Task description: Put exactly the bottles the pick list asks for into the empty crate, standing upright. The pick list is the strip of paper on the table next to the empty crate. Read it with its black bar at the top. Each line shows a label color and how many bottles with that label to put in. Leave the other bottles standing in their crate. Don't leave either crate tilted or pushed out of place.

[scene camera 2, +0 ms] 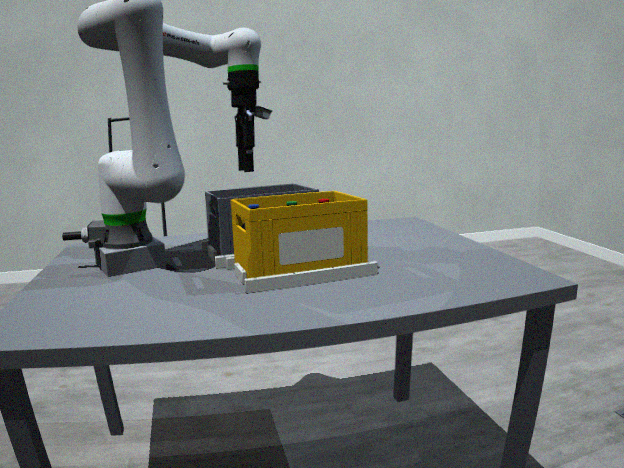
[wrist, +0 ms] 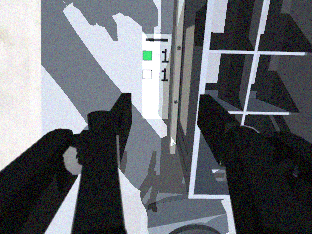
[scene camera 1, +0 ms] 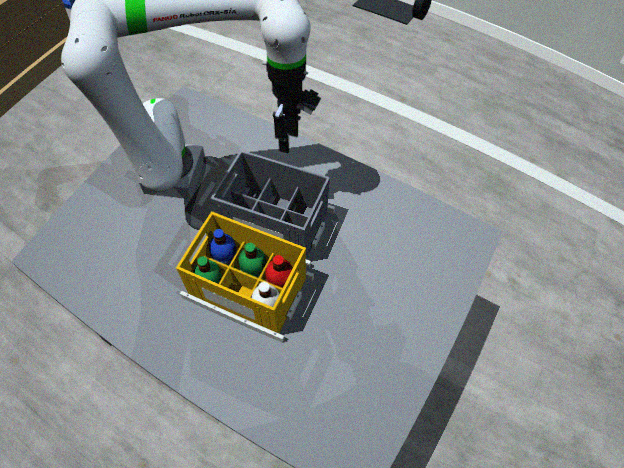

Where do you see a pick list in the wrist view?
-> At 156,48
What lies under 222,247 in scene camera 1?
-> A blue bottle.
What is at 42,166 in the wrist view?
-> My gripper.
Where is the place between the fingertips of my gripper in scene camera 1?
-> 288,143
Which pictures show my gripper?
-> Scene camera 2, the wrist view and scene camera 1: all of them.
